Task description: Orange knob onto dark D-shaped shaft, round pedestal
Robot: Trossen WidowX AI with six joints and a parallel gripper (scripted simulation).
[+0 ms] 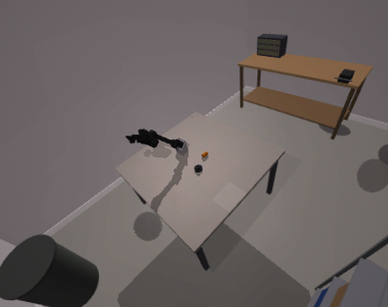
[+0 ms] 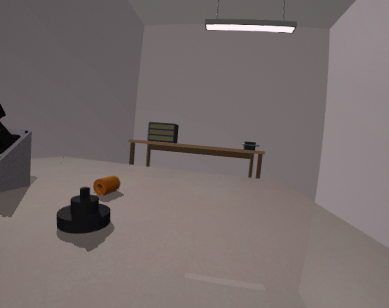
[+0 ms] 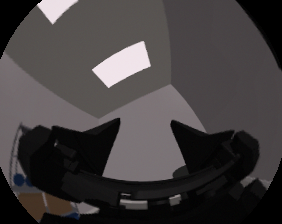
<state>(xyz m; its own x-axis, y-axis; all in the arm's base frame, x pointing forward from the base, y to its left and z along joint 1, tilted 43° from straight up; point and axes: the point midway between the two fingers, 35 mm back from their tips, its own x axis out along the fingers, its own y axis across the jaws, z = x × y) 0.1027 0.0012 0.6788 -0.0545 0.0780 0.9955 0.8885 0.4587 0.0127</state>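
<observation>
Right now my gripper tip is 14 cm short of the orange knob, 58 cm to the right of it and 61 cm above it. The rest, counted from my gripper tip: dark shaft: 21 cm ahead, 40 cm to the left, 60 cm below.
</observation>
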